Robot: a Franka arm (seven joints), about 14 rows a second.
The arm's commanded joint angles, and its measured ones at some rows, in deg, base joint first. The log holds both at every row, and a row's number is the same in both.
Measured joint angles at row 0:
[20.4 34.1 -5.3 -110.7 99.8 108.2 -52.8]
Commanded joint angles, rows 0 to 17:
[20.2 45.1 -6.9 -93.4 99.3 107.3 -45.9]
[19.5 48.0 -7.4 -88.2 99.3 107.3 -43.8]
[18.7 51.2 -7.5 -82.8 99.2 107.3 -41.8]
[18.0 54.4 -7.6 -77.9 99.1 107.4 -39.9]
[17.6 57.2 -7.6 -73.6 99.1 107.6 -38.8]
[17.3 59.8 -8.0 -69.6 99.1 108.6 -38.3]
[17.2 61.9 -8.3 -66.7 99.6 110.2 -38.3]
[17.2 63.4 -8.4 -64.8 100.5 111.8 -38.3]
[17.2 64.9 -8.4 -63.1 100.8 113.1 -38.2]
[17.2 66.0 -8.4 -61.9 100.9 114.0 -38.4]
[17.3 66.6 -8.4 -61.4 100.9 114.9 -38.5]
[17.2 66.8 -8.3 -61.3 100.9 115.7 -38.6]
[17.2 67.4 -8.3 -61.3 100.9 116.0 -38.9]
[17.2 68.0 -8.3 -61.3 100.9 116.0 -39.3]
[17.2 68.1 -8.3 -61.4 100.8 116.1 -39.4]
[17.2 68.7 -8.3 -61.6 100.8 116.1 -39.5]
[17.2 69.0 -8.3 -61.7 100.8 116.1 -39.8]
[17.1 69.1 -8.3 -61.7 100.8 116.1 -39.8]
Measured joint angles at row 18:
[17.2 67.6 -8.2 -64.3 100.1 116.0 -40.6]
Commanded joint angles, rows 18 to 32:
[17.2 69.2 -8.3 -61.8 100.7 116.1 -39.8]
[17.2 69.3 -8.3 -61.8 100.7 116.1 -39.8]
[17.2 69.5 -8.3 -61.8 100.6 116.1 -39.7]
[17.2 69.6 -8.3 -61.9 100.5 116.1 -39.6]
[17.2 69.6 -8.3 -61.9 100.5 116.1 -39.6]
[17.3 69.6 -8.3 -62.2 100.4 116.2 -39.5]
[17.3 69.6 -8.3 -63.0 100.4 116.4 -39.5]
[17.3 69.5 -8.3 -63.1 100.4 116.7 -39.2]
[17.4 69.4 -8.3 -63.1 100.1 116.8 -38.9]
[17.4 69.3 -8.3 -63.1 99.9 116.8 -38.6]
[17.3 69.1 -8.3 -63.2 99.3 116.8 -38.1]
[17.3 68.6 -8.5 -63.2 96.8 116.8 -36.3]
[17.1 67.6 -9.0 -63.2 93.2 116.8 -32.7]
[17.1 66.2 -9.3 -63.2 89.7 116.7 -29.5]
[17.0 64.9 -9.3 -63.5 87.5 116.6 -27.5]
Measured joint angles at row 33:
[17.2 67.6 -8.8 -63.1 92.6 116.1 -33.1]
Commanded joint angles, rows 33 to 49:
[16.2 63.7 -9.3 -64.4 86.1 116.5 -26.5]
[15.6 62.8 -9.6 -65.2 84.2 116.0 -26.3]
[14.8 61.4 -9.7 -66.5 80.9 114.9 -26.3]
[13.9 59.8 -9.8 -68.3 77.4 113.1 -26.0]
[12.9 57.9 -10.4 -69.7 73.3 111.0 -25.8]
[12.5 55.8 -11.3 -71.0 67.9 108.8 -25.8]
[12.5 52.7 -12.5 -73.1 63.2 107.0 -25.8]
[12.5 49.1 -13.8 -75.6 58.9 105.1 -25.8]
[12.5 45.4 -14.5 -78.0 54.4 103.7 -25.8]
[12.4 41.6 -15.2 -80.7 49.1 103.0 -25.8]
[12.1 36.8 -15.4 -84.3 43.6 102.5 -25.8]
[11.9 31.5 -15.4 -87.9 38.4 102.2 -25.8]
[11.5 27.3 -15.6 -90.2 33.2 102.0 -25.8]
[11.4 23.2 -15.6 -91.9 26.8 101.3 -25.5]
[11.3 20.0 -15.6 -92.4 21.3 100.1 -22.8]
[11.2 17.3 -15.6 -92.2 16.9 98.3 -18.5]
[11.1 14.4 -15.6 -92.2 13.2 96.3 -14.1]
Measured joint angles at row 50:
[10.8 22.0 -16.0 -87.7 20.2 97.9 -21.1]
